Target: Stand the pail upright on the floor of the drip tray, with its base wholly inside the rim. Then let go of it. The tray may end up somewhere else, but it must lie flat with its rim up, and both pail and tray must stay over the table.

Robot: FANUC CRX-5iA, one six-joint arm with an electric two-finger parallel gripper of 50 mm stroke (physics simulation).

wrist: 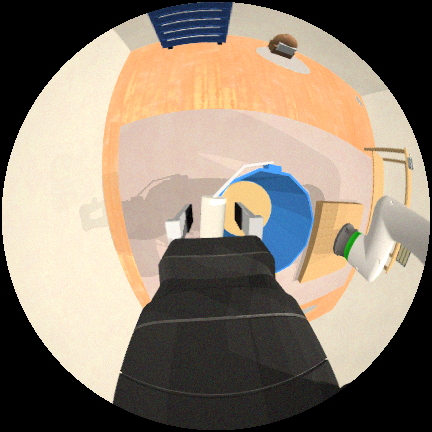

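Pixels of known places: gripper, between the fingertips: [213,211]; arm's base, origin of its link: [343,238].
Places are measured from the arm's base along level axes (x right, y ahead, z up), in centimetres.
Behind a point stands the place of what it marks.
The blue pail [291,220] @(z 8.0, x 5.8, y 39.5 cm) is right of the centre, its round mouth facing the camera and a tan disc showing inside at its bottom. Its white handle is raised toward the left and carries a thick off-white grip [212,220] @(z 17.9, x 6.7, y 57.0 cm). My gripper [213,211] @(z 16.9, x 7.5, y 57.0 cm) is open, with one finger on each side of the grip and a gap at both sides. The right finger overlaps the view of the pail. The black gripper body hides the pail's lower left part. I cannot make out the drip tray; a tiny yellow bit shows at the pail's lower edge, and what lies under the pail is hidden.
A pinkish-grey mat [165,142] @(z -3.7, x 19.5, y 71.5 cm) lies on the orange wooden table [175,75]. A wooden block [320,235] @(z -0.1, x 0.4, y 17.9 cm) stands close right of the pail, beside a white arm part [372,250] @(z 19.1, x 3.6, y 7.2 cm) with a green ring. Beyond the table are a blue cabinet [192,22] and a brown round object [283,41].
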